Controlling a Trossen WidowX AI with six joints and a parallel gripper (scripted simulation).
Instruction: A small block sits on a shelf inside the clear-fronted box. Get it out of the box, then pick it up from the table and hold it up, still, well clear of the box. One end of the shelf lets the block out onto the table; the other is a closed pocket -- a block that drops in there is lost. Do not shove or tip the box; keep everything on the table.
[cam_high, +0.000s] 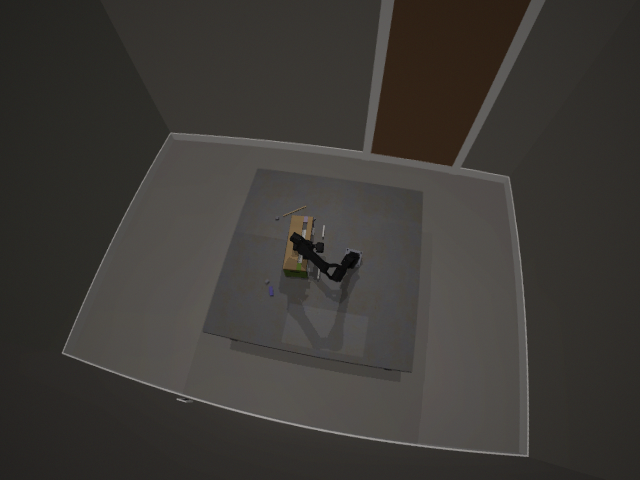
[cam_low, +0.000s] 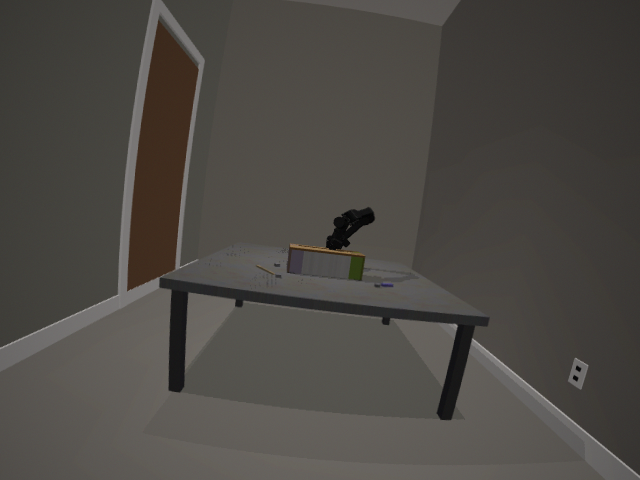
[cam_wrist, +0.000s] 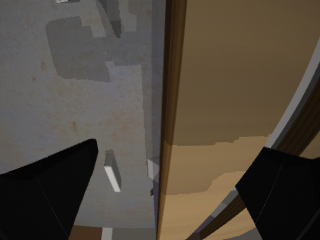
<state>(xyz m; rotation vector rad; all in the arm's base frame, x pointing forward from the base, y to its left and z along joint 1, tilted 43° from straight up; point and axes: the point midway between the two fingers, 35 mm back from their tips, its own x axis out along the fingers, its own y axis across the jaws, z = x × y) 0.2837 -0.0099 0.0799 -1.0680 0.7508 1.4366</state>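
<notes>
The box is 4 cm ahead of my gripper tip, 1 cm to the right of it and 3 cm below it. The rest, counted from my gripper tip: thin wooden stick: 21 cm ahead, 29 cm to the right, 9 cm below; then purple block: 5 cm ahead, 1 cm to the right.
</notes>
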